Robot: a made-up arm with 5 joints. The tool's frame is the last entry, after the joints.
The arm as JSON. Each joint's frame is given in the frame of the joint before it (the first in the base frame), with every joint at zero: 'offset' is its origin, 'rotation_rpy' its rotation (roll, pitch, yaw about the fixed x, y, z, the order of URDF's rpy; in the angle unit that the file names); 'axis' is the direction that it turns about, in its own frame. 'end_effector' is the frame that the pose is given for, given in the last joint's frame.
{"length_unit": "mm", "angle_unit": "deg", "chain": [
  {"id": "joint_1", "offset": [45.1, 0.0, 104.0], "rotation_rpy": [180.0, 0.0, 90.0], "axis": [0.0, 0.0, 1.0]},
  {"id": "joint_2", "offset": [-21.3, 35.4, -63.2], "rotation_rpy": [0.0, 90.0, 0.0], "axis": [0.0, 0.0, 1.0]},
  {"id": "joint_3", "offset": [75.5, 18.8, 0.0], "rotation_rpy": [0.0, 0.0, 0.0], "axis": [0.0, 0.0, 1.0]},
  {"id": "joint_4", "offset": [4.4, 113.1, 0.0], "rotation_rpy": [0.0, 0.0, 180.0], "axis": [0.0, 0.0, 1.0]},
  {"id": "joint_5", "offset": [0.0, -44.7, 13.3], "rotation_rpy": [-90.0, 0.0, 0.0], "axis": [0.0, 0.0, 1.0]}
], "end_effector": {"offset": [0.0, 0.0, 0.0], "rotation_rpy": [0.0, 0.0, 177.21]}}
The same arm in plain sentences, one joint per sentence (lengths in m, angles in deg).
The arm has five revolute joints in a row. What follows holds with every joint at zero, and every direction is one of the base frame's. Joint 1 lies 0.0451 m along +x and 0.104 m along +z from the base frame's origin and rotates about -z. Joint 2 lies 0.0354 m along +x and 0.0213 m along -y and 0.0632 m along +z from joint 1 and rotates about +y. Joint 3 lies 0.0188 m along +x and 0.0755 m along +z from joint 2 and rotates about +y. Joint 4 lies 0.1131 m along +x and 0.0044 m along +z from joint 3 and rotates about +y. Joint 5 lies 0.0447 m along +x and 0.0133 m along +y from joint 4 and rotates about -x. The tool frame, which is the frame that the pose is given for, lies at the same point as joint 5; its axes are the base frame's turned by roll 90, pitch -87.21 and yaw -90 deg (as in URDF: about the fixed x, then y, then z).
